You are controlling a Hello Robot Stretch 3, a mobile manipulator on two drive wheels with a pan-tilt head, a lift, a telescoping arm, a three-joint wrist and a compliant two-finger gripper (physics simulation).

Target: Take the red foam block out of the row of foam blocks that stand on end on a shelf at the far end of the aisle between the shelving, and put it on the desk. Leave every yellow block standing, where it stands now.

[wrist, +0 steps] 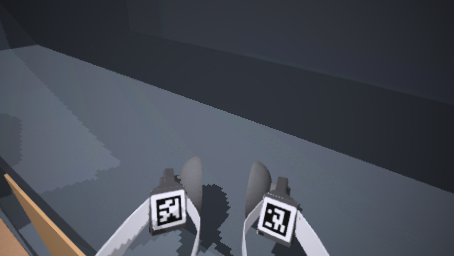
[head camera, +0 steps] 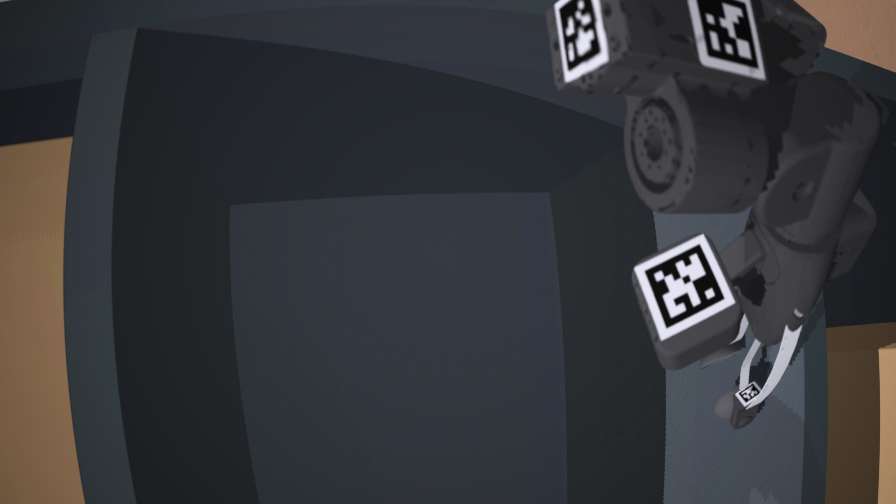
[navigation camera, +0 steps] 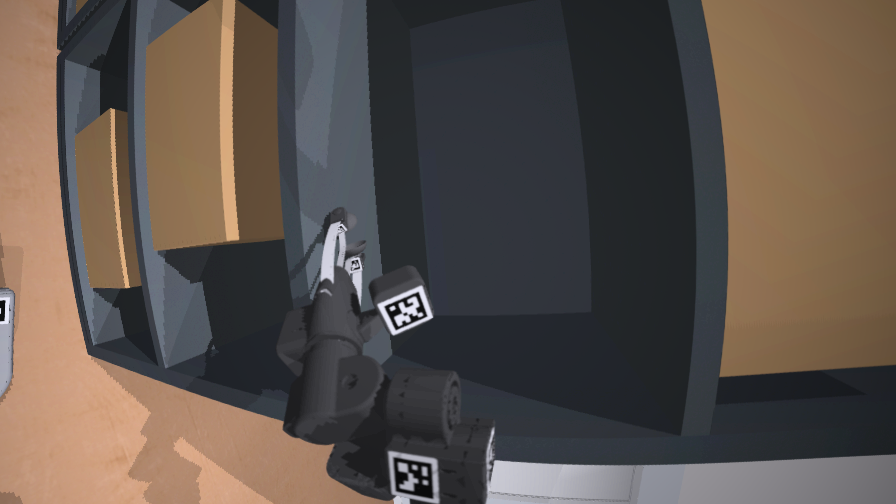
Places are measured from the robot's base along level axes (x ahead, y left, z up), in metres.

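Where they show: gripper, fingertip midpoint: [wrist: 225,177] [head camera: 723,387] [navigation camera: 349,229].
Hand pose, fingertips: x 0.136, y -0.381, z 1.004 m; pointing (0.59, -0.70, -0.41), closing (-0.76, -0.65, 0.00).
Each offset is from my fingertips to the top centre of the thing. "*": to the spot under its first point. Level surfaces: height alone.
My gripper [head camera: 731,383] [navigation camera: 348,234] [wrist: 225,177] is open, with its two rounded fingertips apart and no object between them. It points into a shelf bay and is over a grey shelf board @[dz -0.013 m] [head camera: 720,457] [navigation camera: 332,137] [wrist: 120,120]. A dark shadow of the gripper falls on this board in the wrist view. How high the fingertips are above the board is hard to tell. The red foam block, the yellow blocks and the desk do not show in any of the three views.
Dark shelf walls and an upright @[* dz +0.424, dx -0.132, dy +0.065 m] [head camera: 93,250] [navigation camera: 708,219] stand close around the gripper. Large tan boxes [head camera: 31,282] [navigation camera: 181,137] [wrist: 42,215] fill neighbouring bays. A smaller tan box @[dz -0.657, dx +0.155, dy -0.051 m] [navigation camera: 100,200] is further left in the navigation view. Brown floor @[dz -1.003 m] [navigation camera: 31,156] lies beside the shelving.
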